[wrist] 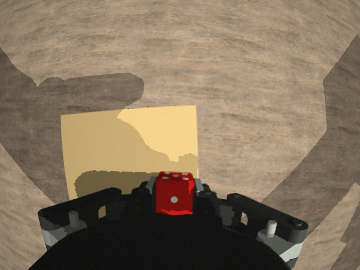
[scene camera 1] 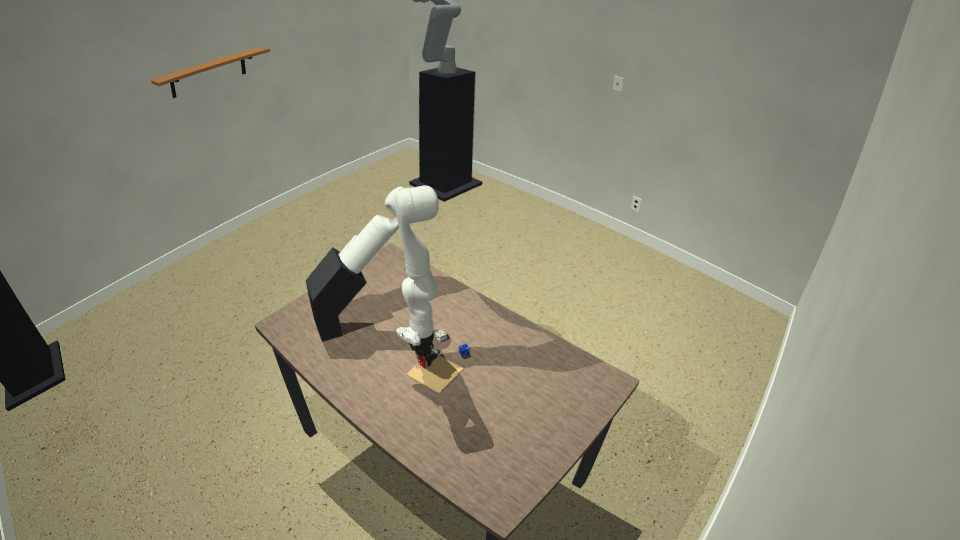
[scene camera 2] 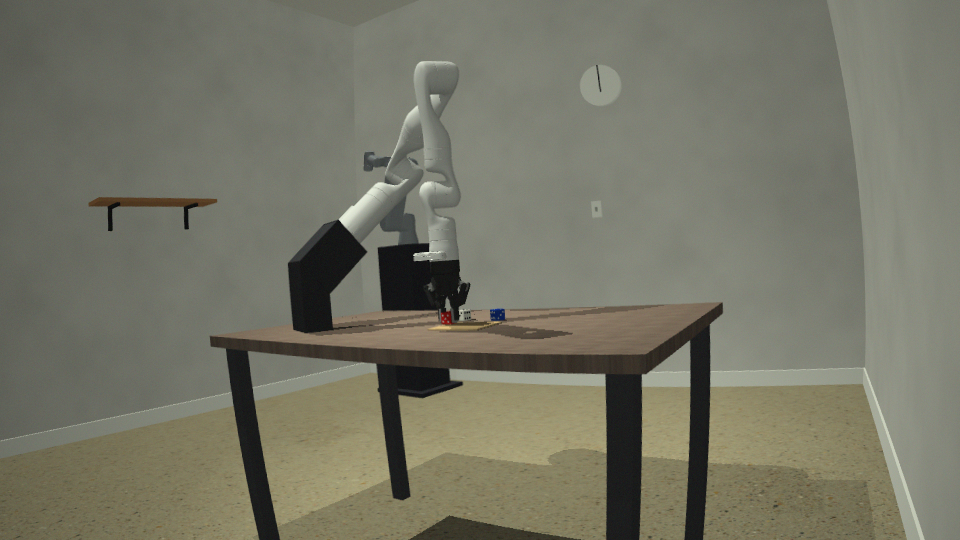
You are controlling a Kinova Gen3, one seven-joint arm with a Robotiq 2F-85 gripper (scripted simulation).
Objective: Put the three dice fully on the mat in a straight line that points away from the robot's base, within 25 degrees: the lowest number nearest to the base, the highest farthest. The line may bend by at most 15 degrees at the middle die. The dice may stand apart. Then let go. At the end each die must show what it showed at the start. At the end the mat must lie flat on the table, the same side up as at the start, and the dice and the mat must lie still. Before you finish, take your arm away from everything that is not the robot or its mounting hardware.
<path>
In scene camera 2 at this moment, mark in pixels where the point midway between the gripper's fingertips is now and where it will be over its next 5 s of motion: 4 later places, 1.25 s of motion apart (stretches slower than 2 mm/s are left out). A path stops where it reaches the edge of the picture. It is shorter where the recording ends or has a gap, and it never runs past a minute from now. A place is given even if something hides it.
My gripper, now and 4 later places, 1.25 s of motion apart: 449,322; 450,323; 447,292; 449,284; 479,282
</path>
